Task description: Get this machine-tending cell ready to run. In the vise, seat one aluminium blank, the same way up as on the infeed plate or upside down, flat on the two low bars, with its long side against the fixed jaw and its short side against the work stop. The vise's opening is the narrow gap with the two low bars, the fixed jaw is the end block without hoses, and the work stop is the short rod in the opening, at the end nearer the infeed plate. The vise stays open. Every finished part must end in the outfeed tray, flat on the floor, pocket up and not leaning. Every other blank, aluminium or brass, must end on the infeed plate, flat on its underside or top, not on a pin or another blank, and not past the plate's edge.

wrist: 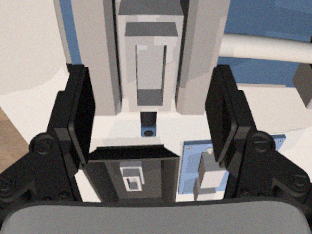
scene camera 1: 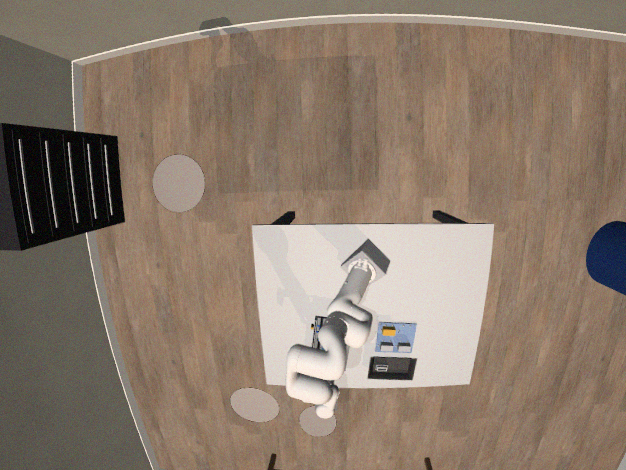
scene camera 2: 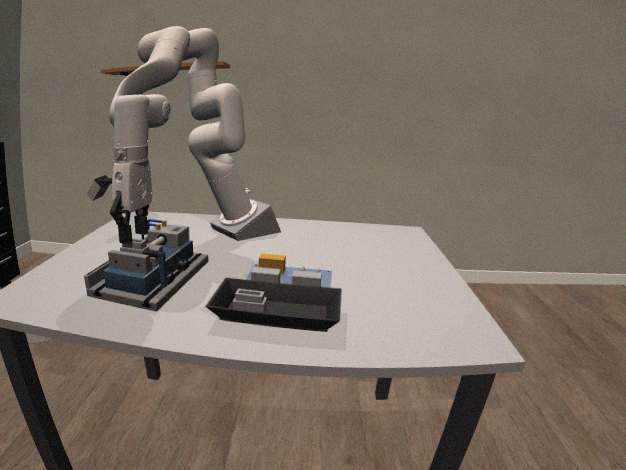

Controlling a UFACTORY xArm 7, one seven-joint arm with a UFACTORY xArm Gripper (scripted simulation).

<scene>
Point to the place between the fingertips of my gripper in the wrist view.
150, 84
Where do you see an aluminium blank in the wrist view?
210, 175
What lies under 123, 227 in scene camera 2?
My gripper.
</scene>
